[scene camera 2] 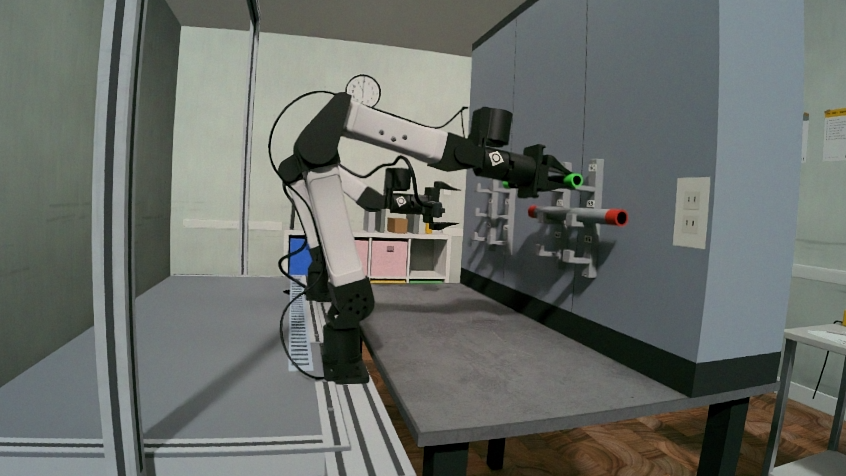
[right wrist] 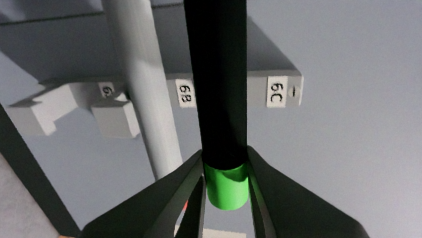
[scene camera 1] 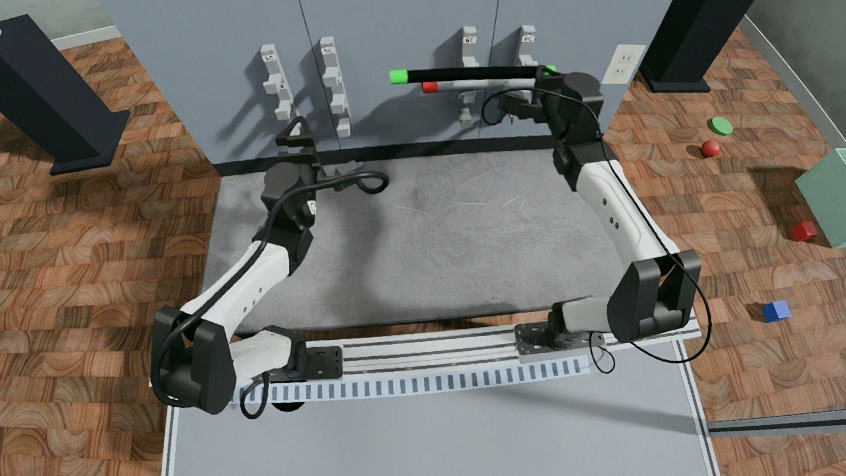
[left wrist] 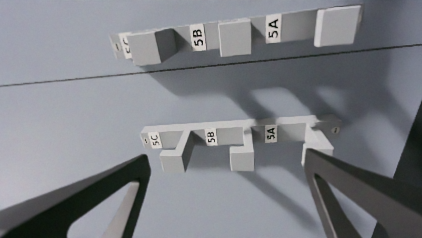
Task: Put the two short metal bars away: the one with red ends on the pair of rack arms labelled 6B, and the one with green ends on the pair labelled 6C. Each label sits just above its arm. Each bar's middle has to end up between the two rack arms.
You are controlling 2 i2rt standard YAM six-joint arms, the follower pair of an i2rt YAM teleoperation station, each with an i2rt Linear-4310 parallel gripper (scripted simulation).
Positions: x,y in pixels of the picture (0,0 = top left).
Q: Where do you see a blue-grey wall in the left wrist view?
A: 65,131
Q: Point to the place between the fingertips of the right gripper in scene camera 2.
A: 571,181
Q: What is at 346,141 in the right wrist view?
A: A blue-grey wall.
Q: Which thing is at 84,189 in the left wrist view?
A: The left gripper.
